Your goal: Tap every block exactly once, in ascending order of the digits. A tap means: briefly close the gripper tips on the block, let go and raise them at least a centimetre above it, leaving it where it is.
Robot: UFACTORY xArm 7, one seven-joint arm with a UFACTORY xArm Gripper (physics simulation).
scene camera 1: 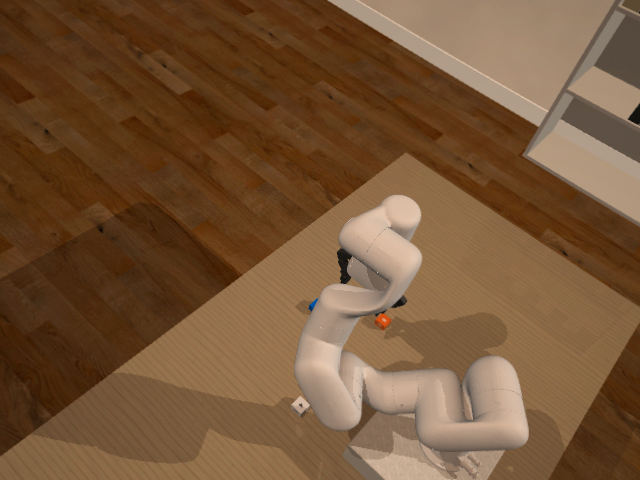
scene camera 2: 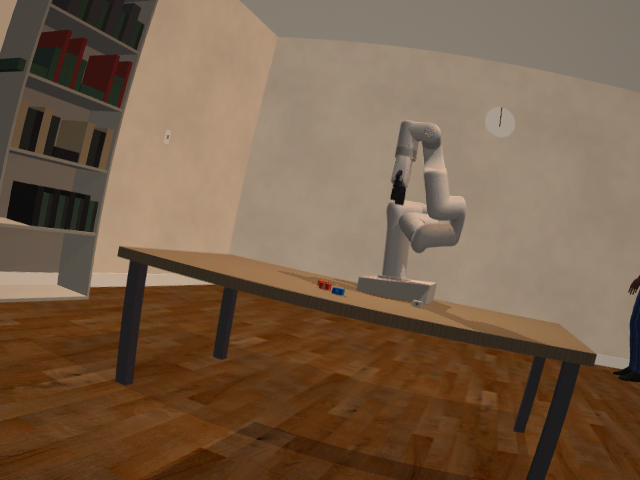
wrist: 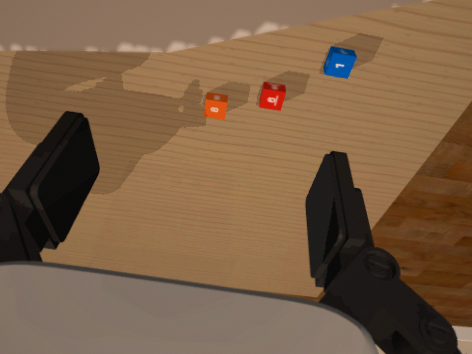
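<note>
A blue block (scene camera 1: 313,305) (scene camera 2: 338,291) (wrist: 340,63) shows a 1 in the wrist view. A red block (scene camera 2: 325,286) (wrist: 272,96) shows what looks like an underlined 6; the arm hides it in scene camera 1. An orange block (scene camera 1: 382,321) (wrist: 216,106) shows an 8. A white block (scene camera 1: 300,406) (scene camera 2: 417,303) stands apart near the robot base; its digit is too small to read, and it does not show in the wrist view. My gripper (scene camera 2: 398,202) (wrist: 205,158) is open and empty, high above the table and tilted, with the three coloured blocks beyond its fingertips in the wrist view.
The blocks stand on the wooden table (scene camera 1: 206,356) (scene camera 2: 186,260). The robot base (scene camera 1: 392,454) (scene camera 2: 395,289) stands on the table behind the blocks. The folded arm (scene camera 1: 330,356) (scene camera 2: 436,191) covers part of the table in scene camera 1. A bookshelf stands beyond the table.
</note>
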